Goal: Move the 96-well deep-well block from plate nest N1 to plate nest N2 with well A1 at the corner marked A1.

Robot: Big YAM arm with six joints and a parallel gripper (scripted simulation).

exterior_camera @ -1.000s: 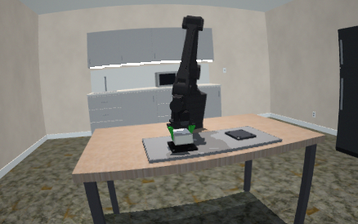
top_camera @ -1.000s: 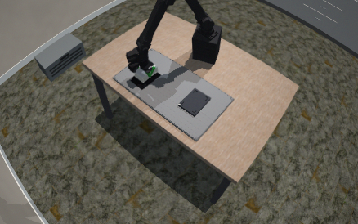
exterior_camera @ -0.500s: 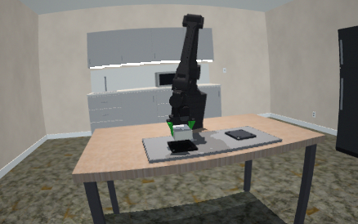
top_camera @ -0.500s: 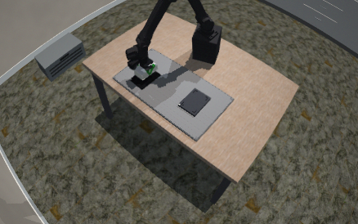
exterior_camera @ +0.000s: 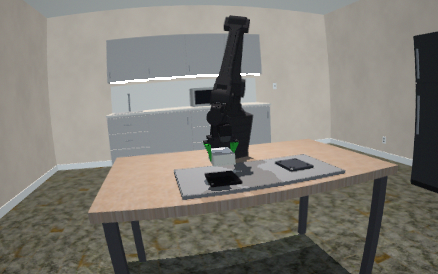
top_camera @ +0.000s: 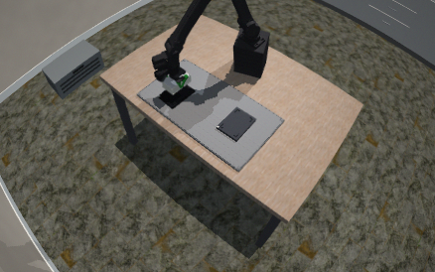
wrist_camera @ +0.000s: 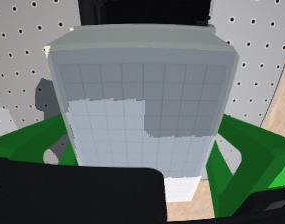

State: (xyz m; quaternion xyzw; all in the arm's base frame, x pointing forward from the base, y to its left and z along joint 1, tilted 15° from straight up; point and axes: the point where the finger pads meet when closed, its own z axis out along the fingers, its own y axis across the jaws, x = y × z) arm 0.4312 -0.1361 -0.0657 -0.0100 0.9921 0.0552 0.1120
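Right now the black plate nest is 8 cm below my hand. Also, from my hand: deep-well block 1 cm above.
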